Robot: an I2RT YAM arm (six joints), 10 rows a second.
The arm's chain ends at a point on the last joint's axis. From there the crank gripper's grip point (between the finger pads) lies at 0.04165 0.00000 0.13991 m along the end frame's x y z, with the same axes.
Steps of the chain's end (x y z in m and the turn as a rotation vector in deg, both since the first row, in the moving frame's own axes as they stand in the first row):
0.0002 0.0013 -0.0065 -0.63 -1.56 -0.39
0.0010 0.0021 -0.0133 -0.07 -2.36 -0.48
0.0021 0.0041 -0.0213 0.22 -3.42 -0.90
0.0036 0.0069 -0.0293 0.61 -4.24 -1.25
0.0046 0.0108 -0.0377 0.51 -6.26 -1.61
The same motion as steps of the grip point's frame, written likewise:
-0.0036 0.0026 -0.0054 -0.63 -1.56 -0.39
-0.0048 0.0019 -0.0117 -0.07 -2.36 -0.48
-0.0063 0.0030 -0.0191 0.22 -3.42 -0.90
-0.0069 0.0046 -0.0266 0.61 -4.24 -1.25
-0.0109 0.0086 -0.0340 0.51 -6.26 -1.61

